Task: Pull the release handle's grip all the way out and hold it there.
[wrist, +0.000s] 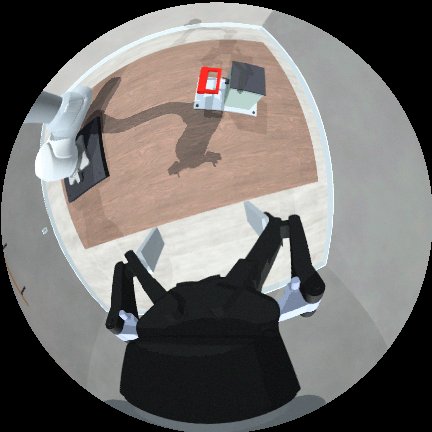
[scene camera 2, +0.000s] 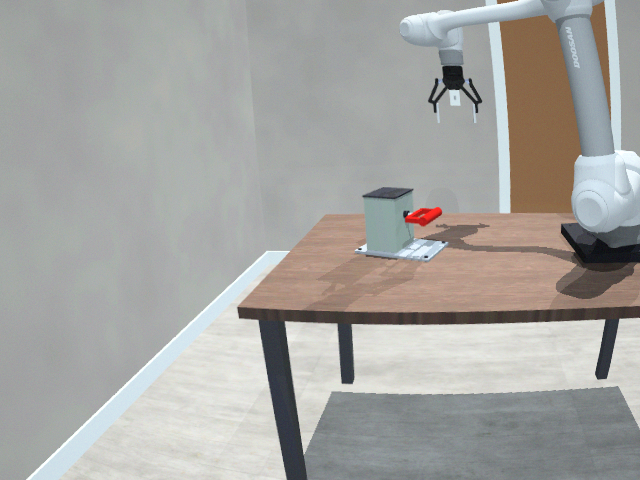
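Note:
The release handle's red grip is a rectangular loop that sticks out from the side of a pale green box with a dark top. A short black stem joins them, and the grip hangs above the light base plate. My gripper is open and empty, its fingers wide apart and pointing down in the scene view. It is high above the table, well above the handle and apart from it.
The box stands toward the far left of the brown wooden table in the scene view. The arm's black base plate is on the table at the right. Grey walls and a brown door are behind.

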